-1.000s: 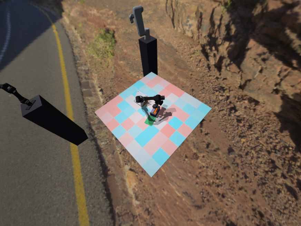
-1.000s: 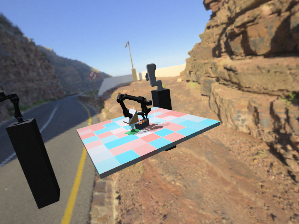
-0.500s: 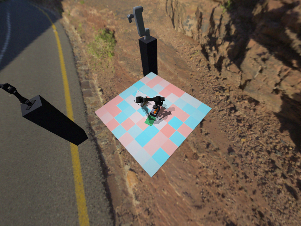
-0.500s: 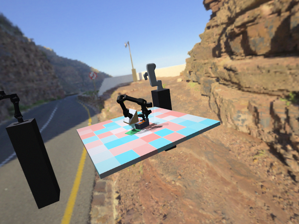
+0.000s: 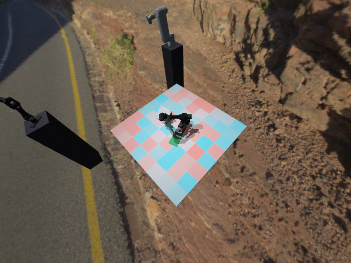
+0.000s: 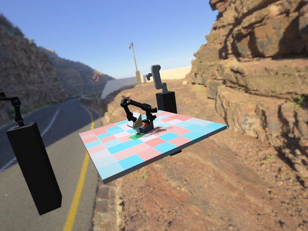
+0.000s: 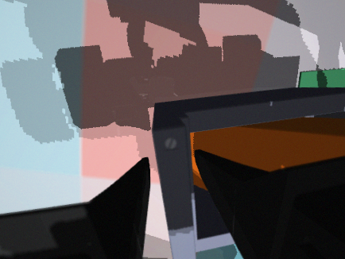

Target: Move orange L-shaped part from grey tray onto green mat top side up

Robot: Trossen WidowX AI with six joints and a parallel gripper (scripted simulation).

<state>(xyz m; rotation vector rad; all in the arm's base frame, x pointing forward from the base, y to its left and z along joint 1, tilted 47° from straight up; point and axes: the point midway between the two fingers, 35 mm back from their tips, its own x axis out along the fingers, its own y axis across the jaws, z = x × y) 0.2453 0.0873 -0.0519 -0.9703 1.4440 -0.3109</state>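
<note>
Right now the orange L-shaped part is 5 cm to the right of my gripper tip, 2 cm ahead of it and 1 cm above it. Round my gripper tip: green mat 21 cm to the right, 8 cm ahead, 5 cm below.
</note>
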